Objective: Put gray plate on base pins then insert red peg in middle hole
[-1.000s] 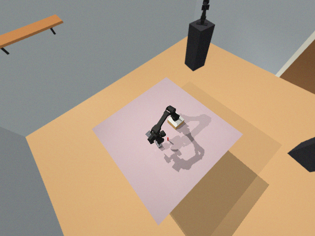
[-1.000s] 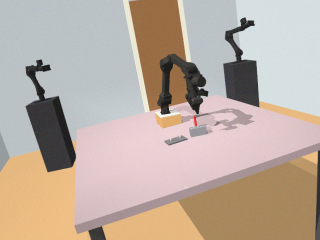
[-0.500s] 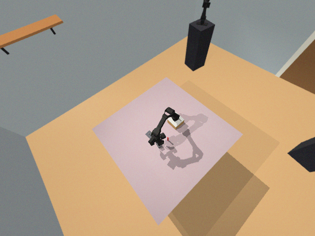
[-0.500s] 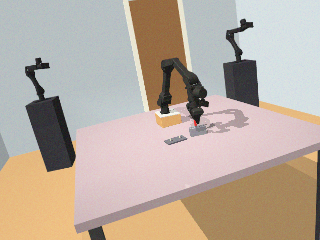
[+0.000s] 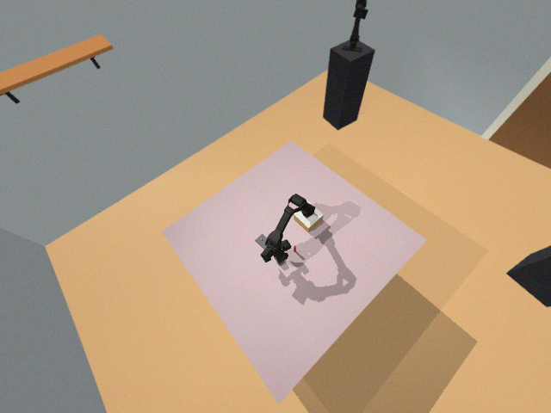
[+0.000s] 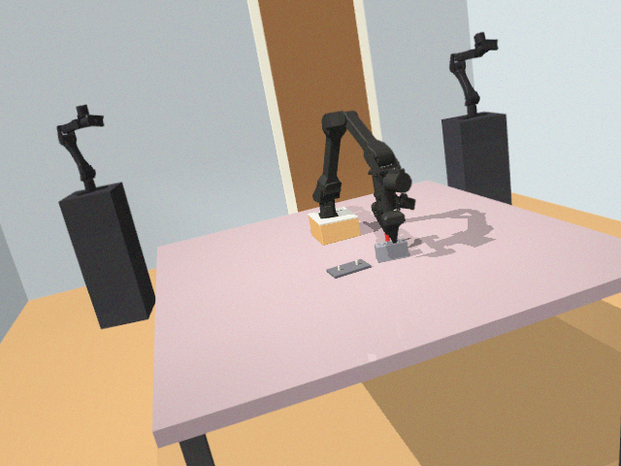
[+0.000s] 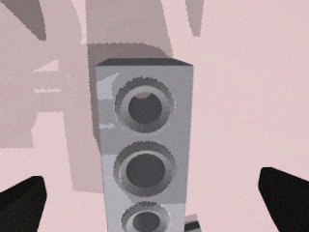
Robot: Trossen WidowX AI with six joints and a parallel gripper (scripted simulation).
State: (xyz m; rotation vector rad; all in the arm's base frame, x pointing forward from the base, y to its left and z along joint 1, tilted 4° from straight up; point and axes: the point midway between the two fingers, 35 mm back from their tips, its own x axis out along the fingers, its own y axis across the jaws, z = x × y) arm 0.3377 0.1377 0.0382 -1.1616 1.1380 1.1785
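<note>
Now: gripper tip 30 mm above the gray plate. Also, from my gripper tip: dark base (150 mm to the right, 60 mm below, 20 mm ahead); red peg (120 mm behind, 20 mm to the left, 20 mm below).
</note>
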